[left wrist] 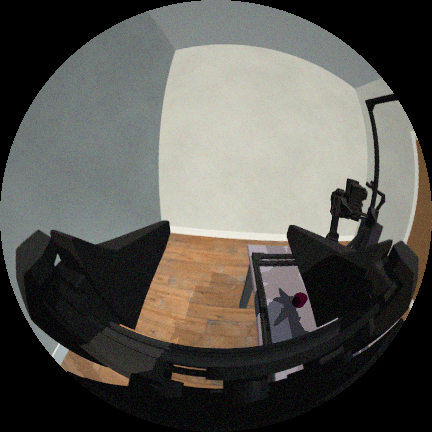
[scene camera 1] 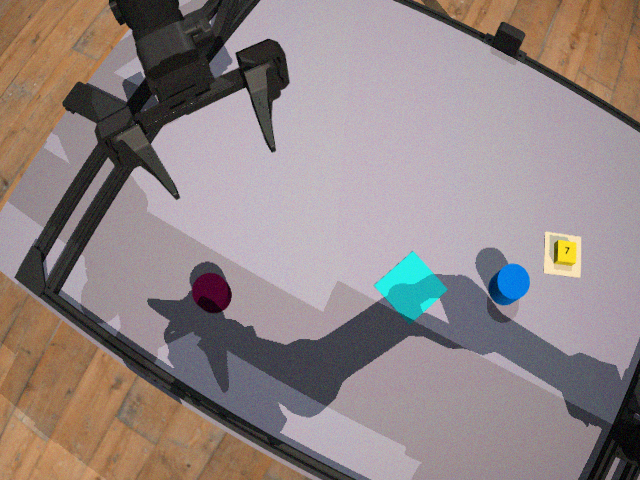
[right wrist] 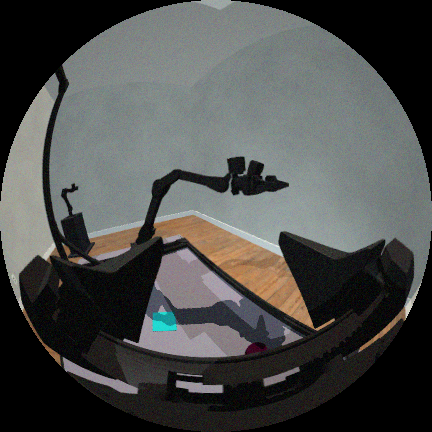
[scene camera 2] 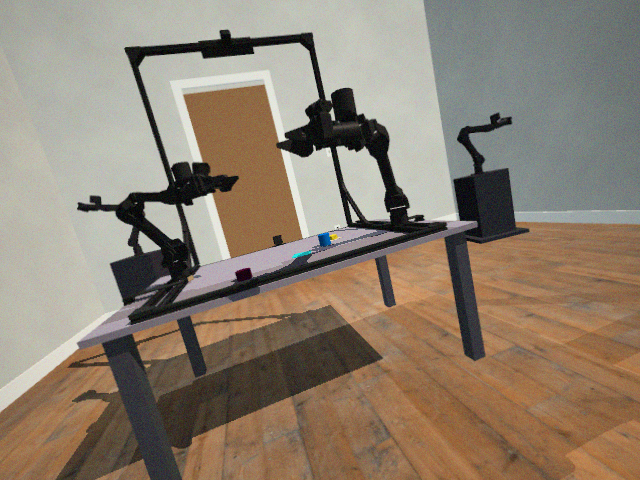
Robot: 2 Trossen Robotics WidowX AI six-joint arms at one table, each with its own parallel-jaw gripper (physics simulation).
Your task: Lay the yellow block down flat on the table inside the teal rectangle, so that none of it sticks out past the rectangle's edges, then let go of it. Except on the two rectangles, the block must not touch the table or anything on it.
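Frame: origin at the left arm's base, x ahead, y left, z up, level; metres.
Seen in the pictures: left gripper, fingertip midpoint: (left wrist: 230, 228) (right wrist: 283, 184) (scene camera 2: 280, 140); right gripper, fingertip midpoint: (left wrist: 363, 217) (scene camera 1: 224, 173) (right wrist: 222, 240) (scene camera 2: 230, 177); left arm's base, origin of the base link: (scene camera 1: 636, 442) (scene camera 2: 400, 224); right arm's base, origin of the base link: (scene camera 2: 181, 278).
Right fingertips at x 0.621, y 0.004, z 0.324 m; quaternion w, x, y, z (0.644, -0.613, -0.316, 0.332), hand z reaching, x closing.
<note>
Pixels of each thing's middle, then the offset from my right fingertips to it. "spot": a spot on its surface instead.
- yellow block, body centre: (scene camera 1: 564, 253) (scene camera 2: 332, 237) dz -0.334, dx -0.384, dy -0.219 m
- cream rectangle, surface spot: (scene camera 1: 563, 272) spot: dz -0.342, dx -0.395, dy -0.194 m
- teal rectangle, surface spot: (scene camera 1: 412, 284) (right wrist: 162, 321) (scene camera 2: 301, 254) spot: dz -0.342, dx -0.190, dy -0.072 m
- blue cylinder, body centre: (scene camera 1: 508, 285) (scene camera 2: 324, 239) dz -0.319, dx -0.316, dy -0.128 m
- maroon cylinder, body centre: (scene camera 1: 211, 293) (right wrist: 255, 351) (scene camera 2: 243, 274) (left wrist: 299, 299) dz -0.328, dx +0.046, dy +0.069 m
The yellow block (scene camera 1: 565, 254) (scene camera 2: 333, 237), marked 7, sits inside a cream rectangle (scene camera 1: 563, 272) at the right of scene camera 1. The teal rectangle (scene camera 1: 412, 284) (scene camera 2: 302, 254) (right wrist: 164, 321) lies bare on the table, left of the block and partly in shadow. My left gripper (scene camera 2: 279, 145) (left wrist: 230, 228) is open and empty, high above the table. My right gripper (scene camera 1: 225, 174) (scene camera 2: 236, 179) (right wrist: 222, 240) is open and empty, raised above the table at the upper left of scene camera 1. The block does not show in either wrist view.
A blue cylinder (scene camera 1: 509, 284) (scene camera 2: 324, 239) stands between the teal rectangle and the block, close to the cream rectangle. A maroon cylinder (scene camera 1: 211, 292) (scene camera 2: 243, 274) (left wrist: 300, 300) (right wrist: 256, 348) stands at the left in scene camera 1. Black frame rails run along the table's edges.
</note>
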